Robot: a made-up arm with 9 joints. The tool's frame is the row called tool. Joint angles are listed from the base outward. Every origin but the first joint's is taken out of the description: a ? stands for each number. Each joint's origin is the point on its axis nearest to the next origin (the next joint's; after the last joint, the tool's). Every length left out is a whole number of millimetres.
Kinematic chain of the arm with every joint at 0, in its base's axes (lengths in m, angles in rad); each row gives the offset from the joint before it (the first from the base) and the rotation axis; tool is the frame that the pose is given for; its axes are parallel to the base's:
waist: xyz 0 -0.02 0.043 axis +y
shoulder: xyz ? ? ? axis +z
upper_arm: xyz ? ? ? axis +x
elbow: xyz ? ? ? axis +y
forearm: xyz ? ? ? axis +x
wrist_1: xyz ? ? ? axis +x
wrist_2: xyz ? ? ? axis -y
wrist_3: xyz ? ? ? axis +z
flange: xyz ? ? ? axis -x
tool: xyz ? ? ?
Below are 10 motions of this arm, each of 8 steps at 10 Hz.
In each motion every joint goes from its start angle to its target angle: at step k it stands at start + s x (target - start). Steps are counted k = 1, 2, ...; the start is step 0. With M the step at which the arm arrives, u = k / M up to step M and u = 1 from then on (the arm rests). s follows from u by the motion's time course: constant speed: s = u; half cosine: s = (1 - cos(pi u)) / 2; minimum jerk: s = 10 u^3 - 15 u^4 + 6 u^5.
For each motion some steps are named. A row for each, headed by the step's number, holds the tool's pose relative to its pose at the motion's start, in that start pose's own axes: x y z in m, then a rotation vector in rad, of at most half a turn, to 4 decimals.
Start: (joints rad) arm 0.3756 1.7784 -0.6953 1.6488 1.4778 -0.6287 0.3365 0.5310 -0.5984
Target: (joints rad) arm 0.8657 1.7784 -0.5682 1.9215 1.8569 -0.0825 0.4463 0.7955 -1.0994
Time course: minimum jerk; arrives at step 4
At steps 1, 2, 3, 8:
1: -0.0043 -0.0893 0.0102 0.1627 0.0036 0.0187
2: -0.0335 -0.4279 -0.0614 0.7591 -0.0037 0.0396
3: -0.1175 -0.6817 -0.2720 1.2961 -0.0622 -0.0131
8: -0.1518 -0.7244 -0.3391 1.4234 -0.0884 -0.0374

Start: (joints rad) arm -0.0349 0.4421 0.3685 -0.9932 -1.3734 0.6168 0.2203 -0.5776 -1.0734
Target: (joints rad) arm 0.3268 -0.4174 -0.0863 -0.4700 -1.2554 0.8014 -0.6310 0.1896 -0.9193
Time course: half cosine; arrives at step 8
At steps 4, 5, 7, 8:
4: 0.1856 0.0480 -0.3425 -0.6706 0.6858 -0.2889
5: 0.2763 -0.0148 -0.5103 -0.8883 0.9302 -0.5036
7: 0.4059 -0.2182 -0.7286 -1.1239 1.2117 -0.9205
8: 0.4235 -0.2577 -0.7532 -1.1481 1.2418 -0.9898

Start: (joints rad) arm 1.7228 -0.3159 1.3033 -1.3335 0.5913 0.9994 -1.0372 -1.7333 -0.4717
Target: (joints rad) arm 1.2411 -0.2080 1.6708 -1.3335 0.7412 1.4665 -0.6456 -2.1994 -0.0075
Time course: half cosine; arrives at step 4
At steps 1, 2, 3, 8:
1: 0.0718 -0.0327 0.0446 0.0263 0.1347 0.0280
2: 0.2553 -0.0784 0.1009 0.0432 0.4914 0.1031
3: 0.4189 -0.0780 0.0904 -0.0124 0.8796 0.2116
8: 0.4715 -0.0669 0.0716 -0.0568 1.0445 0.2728

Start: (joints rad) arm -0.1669 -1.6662 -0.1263 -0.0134 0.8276 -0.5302 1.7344 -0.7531 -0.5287
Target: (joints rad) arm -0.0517 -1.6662 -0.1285 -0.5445 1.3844 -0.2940 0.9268 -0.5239 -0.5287
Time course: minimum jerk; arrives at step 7
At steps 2, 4, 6, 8:
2: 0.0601 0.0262 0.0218 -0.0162 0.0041 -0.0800
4: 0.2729 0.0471 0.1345 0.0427 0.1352 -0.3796
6: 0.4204 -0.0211 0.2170 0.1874 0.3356 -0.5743
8: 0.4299 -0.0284 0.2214 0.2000 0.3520 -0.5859

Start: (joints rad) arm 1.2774 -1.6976 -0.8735 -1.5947 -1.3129 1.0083 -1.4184 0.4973 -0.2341
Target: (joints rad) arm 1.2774 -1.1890 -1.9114 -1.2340 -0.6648 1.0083 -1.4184 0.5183 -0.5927
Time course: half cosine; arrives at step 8
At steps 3, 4, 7, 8:
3: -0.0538 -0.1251 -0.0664 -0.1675 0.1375 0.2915
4: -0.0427 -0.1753 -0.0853 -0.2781 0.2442 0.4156
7: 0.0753 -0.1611 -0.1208 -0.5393 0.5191 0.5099
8: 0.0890 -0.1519 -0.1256 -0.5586 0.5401 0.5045

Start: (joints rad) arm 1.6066 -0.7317 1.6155 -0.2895 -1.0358 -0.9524 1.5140 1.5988 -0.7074
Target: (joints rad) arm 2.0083 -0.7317 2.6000 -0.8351 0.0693 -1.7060 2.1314 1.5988 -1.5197
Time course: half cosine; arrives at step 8
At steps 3, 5, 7, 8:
3: -0.0784 0.2143 -0.0917 0.2841 -0.1204 -0.2785
5: 0.0082 0.4841 -0.0465 0.6601 -0.2262 -0.6286
7: 0.1635 0.5968 0.0962 0.9302 -0.2690 -0.8839
8: 0.1896 0.6042 0.1217 0.9679 -0.2728 -0.9205

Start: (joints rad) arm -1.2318 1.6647 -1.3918 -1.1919 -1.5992 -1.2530 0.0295 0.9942 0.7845
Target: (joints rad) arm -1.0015 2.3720 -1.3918 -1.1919 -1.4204 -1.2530 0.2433 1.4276 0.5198
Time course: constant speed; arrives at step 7
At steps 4, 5, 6, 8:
4: 0.0121 -0.2024 -0.1635 0.4925 -0.1481 0.1294
5: 0.0190 -0.2414 -0.2099 0.6107 -0.1781 0.1566
6: 0.0271 -0.2758 -0.2568 0.7268 -0.2050 0.1821
8: 0.0364 -0.3058 -0.3034 0.8406 -0.2285 0.2058

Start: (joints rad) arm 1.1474 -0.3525 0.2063 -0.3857 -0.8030 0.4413 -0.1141 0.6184 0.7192
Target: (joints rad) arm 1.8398 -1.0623 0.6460 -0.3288 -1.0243 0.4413 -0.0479 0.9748 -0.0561
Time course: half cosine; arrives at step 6
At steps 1, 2, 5, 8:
1: 0.0108 -0.0271 0.0404 0.0650 0.0511 0.0185
2: 0.0589 -0.1058 0.1460 0.2340 0.1942 0.0538
5: 0.4395 -0.3873 0.4281 0.7278 0.7292 -0.0032
8: 0.4889 -0.4085 0.4446 0.7627 0.7780 -0.0229

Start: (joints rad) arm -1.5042 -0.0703 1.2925 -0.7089 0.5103 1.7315 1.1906 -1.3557 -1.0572
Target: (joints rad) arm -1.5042 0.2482 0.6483 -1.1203 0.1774 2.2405 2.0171 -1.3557 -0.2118
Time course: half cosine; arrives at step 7
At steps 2, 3, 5, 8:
2: -0.0269 -0.0550 -0.0148 -0.1052 -0.0165 0.0723
3: -0.0428 -0.1148 -0.0293 -0.2252 -0.0506 0.1414
5: -0.0382 -0.2350 -0.0532 -0.4987 -0.1779 0.2578
8: -0.0220 -0.2825 -0.0596 -0.6263 -0.2582 0.2958

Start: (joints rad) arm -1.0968 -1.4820 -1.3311 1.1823 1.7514 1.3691 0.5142 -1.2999 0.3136
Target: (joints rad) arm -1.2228 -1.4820 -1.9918 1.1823 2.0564 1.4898 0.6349 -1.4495 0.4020
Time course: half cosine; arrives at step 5
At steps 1, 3, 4, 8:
1: -0.0187 -0.0034 0.0138 0.0137 0.0316 0.0273
3: -0.1217 -0.0346 0.0735 0.0466 0.2321 0.1890
4: -0.1655 -0.0532 0.0880 0.0340 0.3264 0.2609
8: -0.1822 -0.0609 0.0914 0.0246 0.3624 0.2880

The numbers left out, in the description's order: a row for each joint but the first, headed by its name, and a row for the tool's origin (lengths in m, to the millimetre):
shoulder: -0.256 0 -0.003
upper_arm: -0.017 -0.325 0
elbow: 0 0.1 -0.221
forearm: 0.42 0 -0.04
wrist_1: 0 0.056 0.309
wrist_2: 0 -0.328 0.213
wrist_3: -0.048 0 0.164
flange: -0.347 0.033 0
tool: 0 0.365 0.07

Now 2 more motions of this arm.
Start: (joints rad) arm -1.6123 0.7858 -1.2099 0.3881 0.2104 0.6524 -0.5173 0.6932 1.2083
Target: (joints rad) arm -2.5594 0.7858 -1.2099 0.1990 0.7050 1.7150 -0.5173 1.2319 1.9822
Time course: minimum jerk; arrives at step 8
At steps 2, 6, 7, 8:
2: -0.0412 0.0388 -0.0970 -0.0587 -0.1434 -0.1058
6: 0.3427 -0.0352 -0.5638 -0.7908 -1.2749 -0.9805
7: 0.4124 -0.0943 -0.5369 -0.8637 -1.4058 -1.0758
8: 0.4246 -0.1054 -0.5298 -0.8760 -1.4300 -1.0931

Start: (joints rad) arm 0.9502 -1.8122 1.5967 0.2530 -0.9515 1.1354 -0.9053 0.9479 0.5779
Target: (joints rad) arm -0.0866 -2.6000 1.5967 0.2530 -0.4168 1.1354 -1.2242 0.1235 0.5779
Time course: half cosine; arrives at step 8
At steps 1, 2, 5, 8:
1: -0.0425 -0.0019 -0.0135 0.0048 -0.0406 -0.0030
2: -0.1606 -0.0117 -0.0626 0.0229 -0.1551 -0.0104
5: -0.6042 -0.1185 -0.5188 0.1806 -0.6966 -0.0301
8: -0.6836 -0.1715 -0.8690 0.2912 -0.9745 -0.0460

